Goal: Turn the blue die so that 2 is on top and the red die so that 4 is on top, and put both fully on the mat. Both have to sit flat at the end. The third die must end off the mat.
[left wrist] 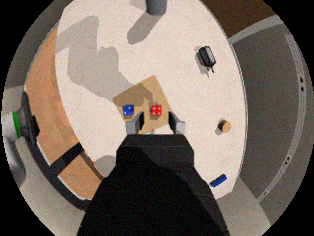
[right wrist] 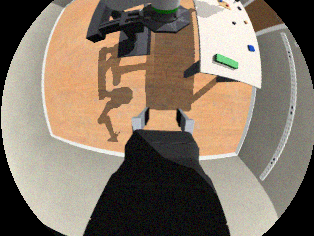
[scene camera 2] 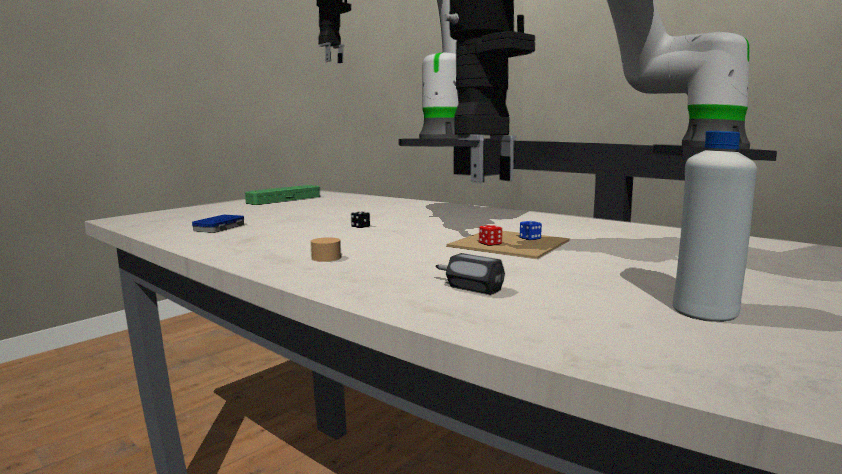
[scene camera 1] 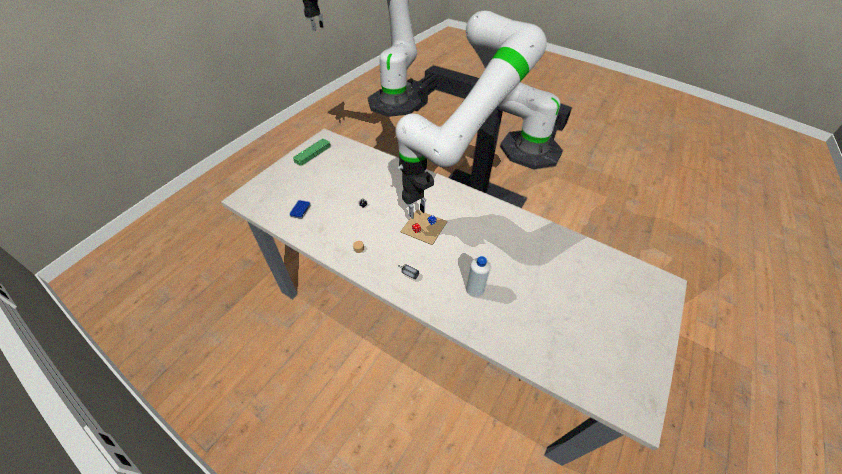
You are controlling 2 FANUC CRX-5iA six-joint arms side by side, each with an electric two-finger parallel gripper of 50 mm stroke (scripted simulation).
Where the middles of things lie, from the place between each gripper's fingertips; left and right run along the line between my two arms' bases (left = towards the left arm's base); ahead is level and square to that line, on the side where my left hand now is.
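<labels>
The dark screwdriver-like tool [scene camera 2: 480, 274] is 107 cm to the left of my right hand, 78 cm ahead of it and 42 cm below it. I see my right gripper [scene camera 2: 334, 62] 56 cm short of the tan mat [scene camera 2: 512, 244], 100 cm to the right of it and 44 cm above it.
The white bottle [scene camera 2: 719, 188] is 12 cm ahead of my left hand, 32 cm to the left of it and 3 cm below it. The dark screwdriver-like tool, for its part, is 8 cm to the left of my left hand, 10 cm below it and 19 cm ahead of it. My left hand [scene camera 2: 492, 181] is 4 cm past the tan mat, 1 cm to the right of it and 11 cm above it.
</labels>
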